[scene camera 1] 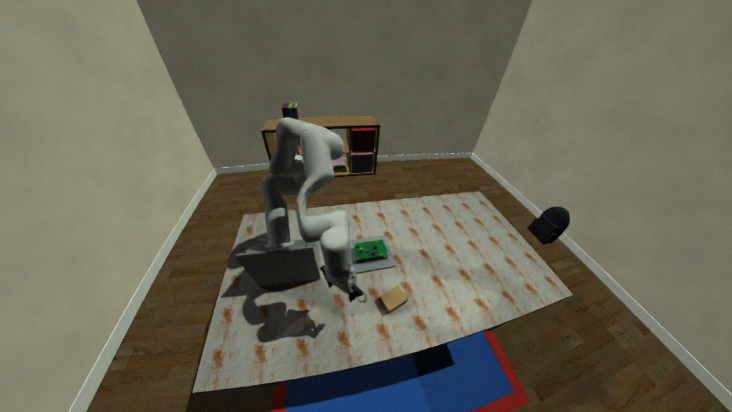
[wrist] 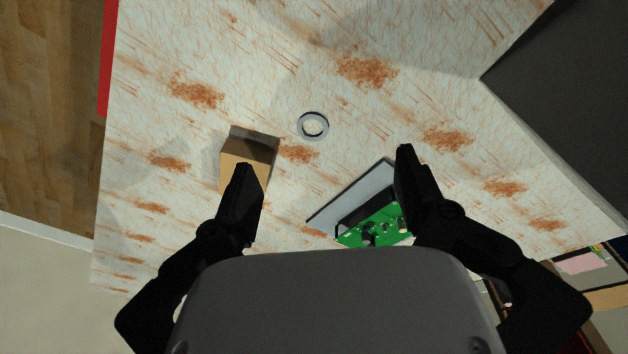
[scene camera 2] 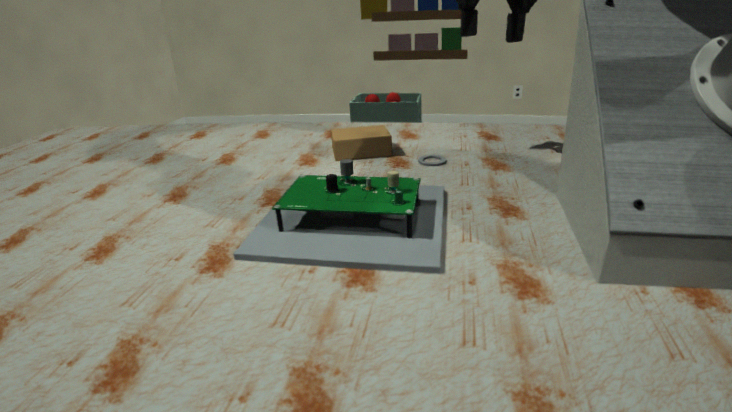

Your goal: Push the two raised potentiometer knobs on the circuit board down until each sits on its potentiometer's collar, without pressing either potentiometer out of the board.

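Places are measured from the arm's base along level axes (x back, y right, z up), in millimetres.
Pixels of known places: gripper, fingertip midpoint: (scene camera 1: 342,291) (wrist: 323,170) (scene camera 2: 490,38); arm's base, origin of the base link: (scene camera 1: 279,245).
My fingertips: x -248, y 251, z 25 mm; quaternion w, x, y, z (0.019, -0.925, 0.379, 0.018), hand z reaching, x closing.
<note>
Ahead of a thing's pixels: the offset from my fingertips to its top centre. "spot": to the spot under its first point. Level surfaces: height alone.
The green circuit board {dz -153 mm} (scene camera 1: 364,245) (scene camera 2: 307,197) (wrist: 356,240) stands on black legs over a grey base plate (scene camera 1: 376,266) (scene camera 2: 338,249) (wrist: 350,202). In scene camera 2, a dark grey knob {dz -124, dx -180, dy -230 mm} (scene camera 2: 346,167) and a cream knob {dz -128, dx -118, dy -254 mm} (scene camera 2: 392,179) stand raised above the board; whether either touches its collar is too small to tell. A black knob {dz -134, dx -192, dy -258 mm} (scene camera 2: 331,183), a small pale post {spot: dz -146, dx -149, dy -250 mm} (scene camera 2: 368,184) and a teal part {spot: dz -145, dx -107, dy -287 mm} (scene camera 2: 398,197) also stand there. My gripper (scene camera 1: 340,286) (scene camera 2: 491,37) (wrist: 323,170) is open and empty, high above the mat and off to the board's side.
A tan block {dz -155, dx -216, dy +3 mm} (scene camera 1: 393,298) (scene camera 2: 361,143) (wrist: 231,165) and a flat grey ring {dz -188, dx -86, dy -37 mm} (scene camera 2: 432,164) (wrist: 300,127) lie on the patterned mat beyond the board in scene camera 2. The robot's pedestal (scene camera 1: 286,267) (scene camera 2: 660,153) stands beside the base plate.
</note>
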